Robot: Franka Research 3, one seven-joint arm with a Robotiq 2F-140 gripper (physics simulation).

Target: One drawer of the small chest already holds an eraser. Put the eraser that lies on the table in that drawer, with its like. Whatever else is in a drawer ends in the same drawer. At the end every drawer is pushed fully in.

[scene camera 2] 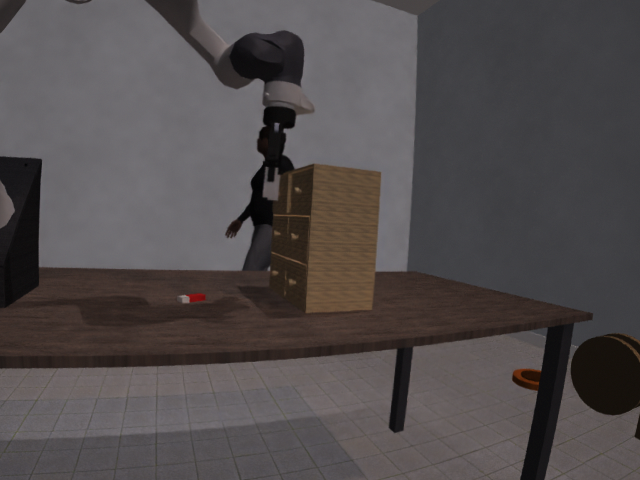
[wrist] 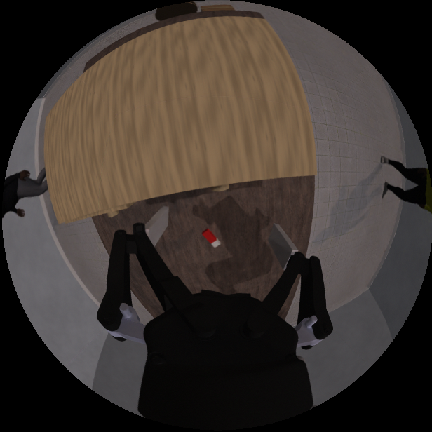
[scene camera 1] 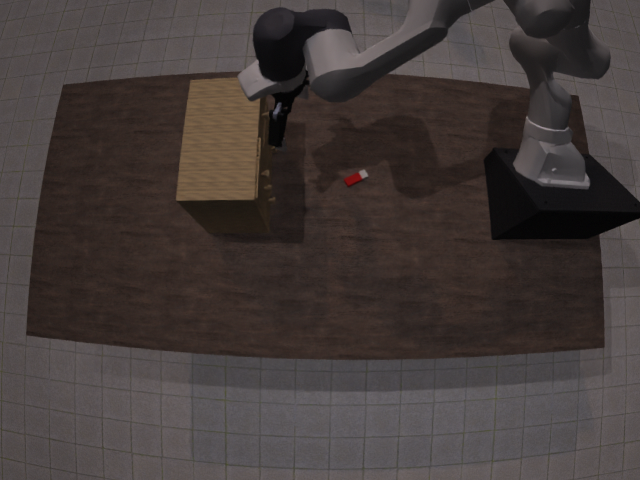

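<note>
The eraser (scene camera 1: 356, 177) (scene camera 2: 191, 298) (wrist: 210, 237), red with a white end, lies flat on the table in front of the chest. The small wooden chest (scene camera 1: 219, 139) (scene camera 2: 343, 237) (wrist: 190, 110) stands upright, with several knobbed drawers in three rows facing the robot's base. No drawer is seen plainly pulled out; the insides and the other eraser are hidden. My gripper (scene camera 1: 277, 135) (scene camera 2: 270, 191) (wrist: 220, 224) is wide open and empty, pointing down. It is right by the upper part of the chest's front, high above the table, and partly covers the top row in the scene camera 2 view.
The dark wooden table (scene camera 1: 336, 304) (scene camera 2: 454, 304) carries the chest and the arm's black base block (scene camera 1: 547, 222) (scene camera 2: 23, 222). The arm reaches over the table's back side. A person (scene camera 2: 261, 206) stands beyond the table. An orange ring (scene camera 2: 522, 384) lies on the floor.
</note>
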